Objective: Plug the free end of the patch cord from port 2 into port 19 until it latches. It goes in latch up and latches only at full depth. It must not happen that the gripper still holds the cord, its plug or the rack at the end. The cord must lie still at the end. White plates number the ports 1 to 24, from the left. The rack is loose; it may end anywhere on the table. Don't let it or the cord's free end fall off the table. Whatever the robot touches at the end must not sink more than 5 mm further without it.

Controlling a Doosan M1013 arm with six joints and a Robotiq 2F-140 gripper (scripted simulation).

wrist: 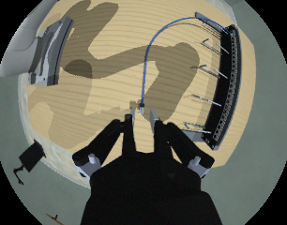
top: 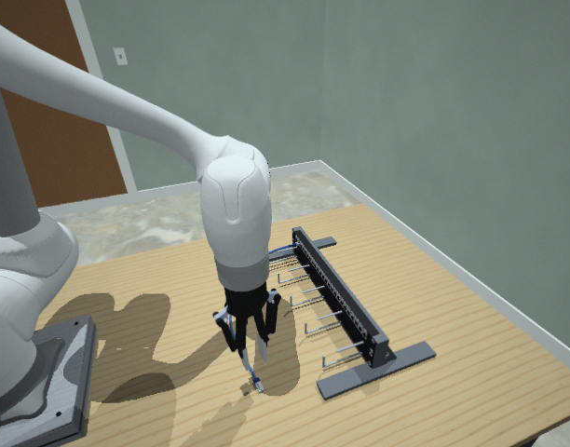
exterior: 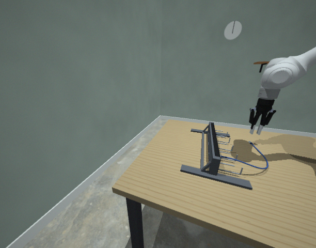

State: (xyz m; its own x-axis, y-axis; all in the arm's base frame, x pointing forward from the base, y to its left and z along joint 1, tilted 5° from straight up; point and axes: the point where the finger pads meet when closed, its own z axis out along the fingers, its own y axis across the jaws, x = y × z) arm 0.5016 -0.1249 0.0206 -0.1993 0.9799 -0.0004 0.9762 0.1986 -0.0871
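Now: hand 1 cm to the left of the cord plug and 10 cm above it.
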